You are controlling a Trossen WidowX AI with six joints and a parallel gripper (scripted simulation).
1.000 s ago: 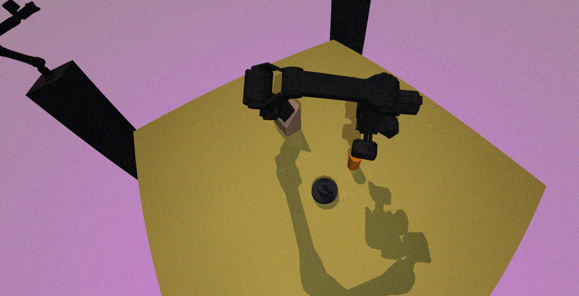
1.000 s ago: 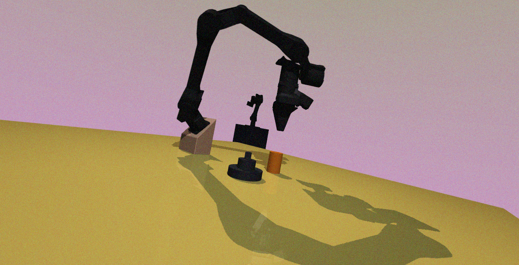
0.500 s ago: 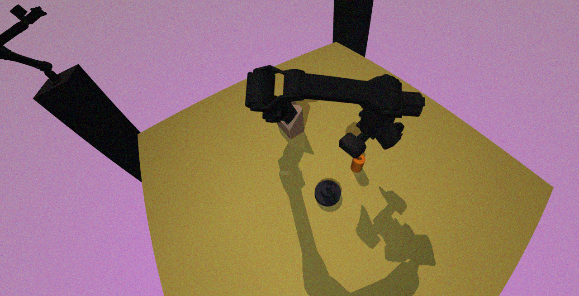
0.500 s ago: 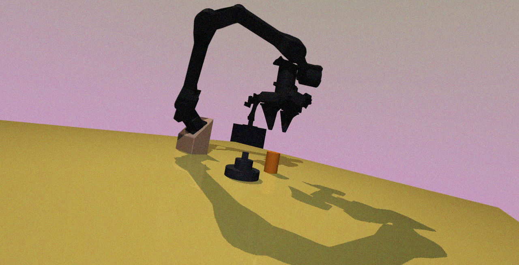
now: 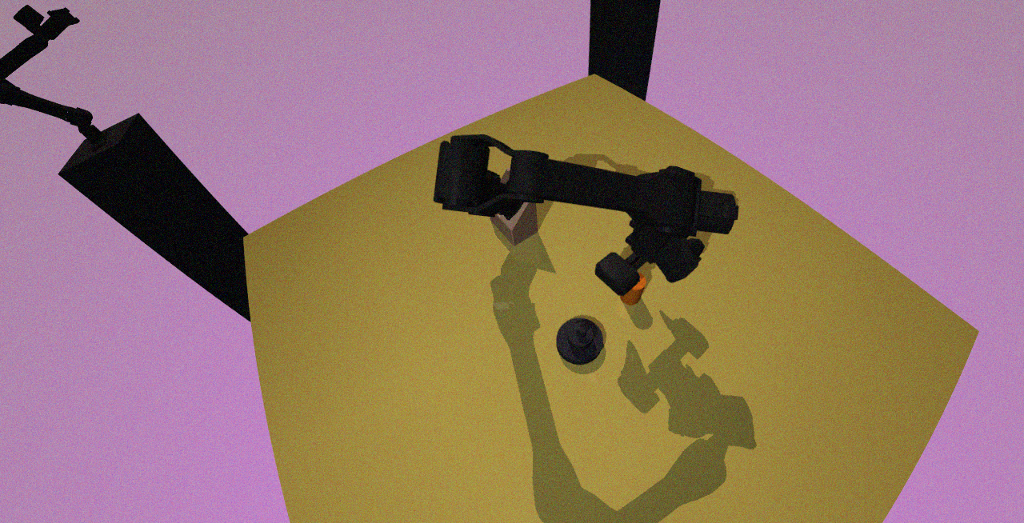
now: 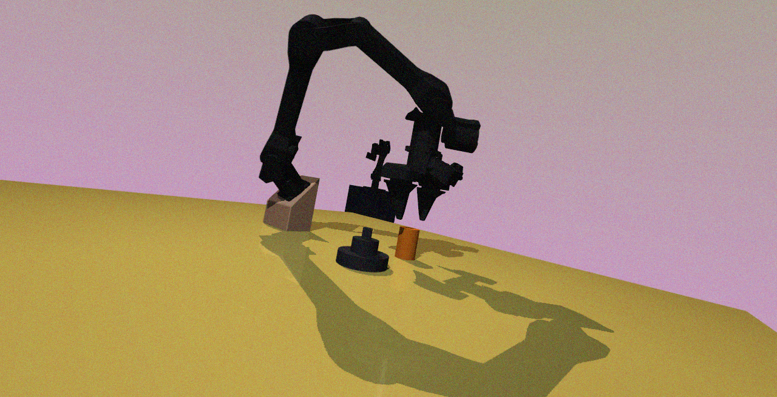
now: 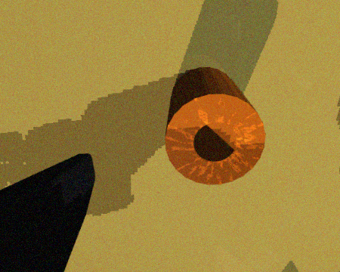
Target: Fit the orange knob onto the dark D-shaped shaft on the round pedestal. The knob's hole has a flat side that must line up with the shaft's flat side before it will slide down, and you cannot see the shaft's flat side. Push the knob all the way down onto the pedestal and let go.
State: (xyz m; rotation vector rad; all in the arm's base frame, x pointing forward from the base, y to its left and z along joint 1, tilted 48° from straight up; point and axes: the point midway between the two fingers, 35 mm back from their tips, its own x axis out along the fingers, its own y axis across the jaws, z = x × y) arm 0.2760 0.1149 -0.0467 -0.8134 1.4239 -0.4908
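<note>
Now: the orange knob 5 cm below my gripper tip. From my gripper tip the other things lie so: dark pedestal: 14 cm to the right, 5 cm below, 3 cm ahead.
</note>
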